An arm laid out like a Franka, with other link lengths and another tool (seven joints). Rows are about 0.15 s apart.
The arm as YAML. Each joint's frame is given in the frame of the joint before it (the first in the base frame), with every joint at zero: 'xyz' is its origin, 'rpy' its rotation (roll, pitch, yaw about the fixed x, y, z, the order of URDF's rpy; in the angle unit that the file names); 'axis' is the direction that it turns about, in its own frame. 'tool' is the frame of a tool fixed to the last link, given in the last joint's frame.
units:
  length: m
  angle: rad
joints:
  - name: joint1
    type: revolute
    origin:
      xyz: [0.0, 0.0, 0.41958]
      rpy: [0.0, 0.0, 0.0]
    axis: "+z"
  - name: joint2
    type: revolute
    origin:
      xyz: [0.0, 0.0, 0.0]
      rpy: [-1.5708, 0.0, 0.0]
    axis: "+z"
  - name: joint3
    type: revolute
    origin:
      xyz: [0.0, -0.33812, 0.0]
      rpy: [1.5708, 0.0, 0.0]
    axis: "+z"
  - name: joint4
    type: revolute
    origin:
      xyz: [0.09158, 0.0, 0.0]
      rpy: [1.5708, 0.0, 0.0]
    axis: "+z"
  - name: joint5
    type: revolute
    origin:
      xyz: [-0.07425, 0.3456, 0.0]
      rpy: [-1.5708, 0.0, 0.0]
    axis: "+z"
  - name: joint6
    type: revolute
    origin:
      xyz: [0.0, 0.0, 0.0]
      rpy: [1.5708, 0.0, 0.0]
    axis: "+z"
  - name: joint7
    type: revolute
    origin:
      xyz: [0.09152, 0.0, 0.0]
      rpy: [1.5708, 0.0, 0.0]
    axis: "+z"
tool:
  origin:
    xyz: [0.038, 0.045, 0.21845]
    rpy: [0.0, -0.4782, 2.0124]
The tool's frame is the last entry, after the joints.
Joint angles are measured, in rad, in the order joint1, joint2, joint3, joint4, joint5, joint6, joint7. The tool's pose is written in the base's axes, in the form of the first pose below.
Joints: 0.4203 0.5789 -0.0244 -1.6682 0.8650 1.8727 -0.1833
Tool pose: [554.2 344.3 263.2 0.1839 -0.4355 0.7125 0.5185]
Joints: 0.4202 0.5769 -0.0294 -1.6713 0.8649 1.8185 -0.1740
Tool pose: [540.9 343.7 263.5 0.1618 -0.4301 0.7113 0.5319]
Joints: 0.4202 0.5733 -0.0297 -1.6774 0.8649 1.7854 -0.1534
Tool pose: [530.2 343.4 264.0 0.1448 -0.4216 0.7145 0.5392]
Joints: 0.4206 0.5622 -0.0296 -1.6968 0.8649 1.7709 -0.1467
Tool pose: [520.7 341.7 264.3 0.1346 -0.4171 0.7162 0.5431]
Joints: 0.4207 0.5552 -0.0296 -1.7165 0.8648 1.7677 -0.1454
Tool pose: [513.7 339.2 261.7 0.1280 -0.4136 0.7183 0.5446]
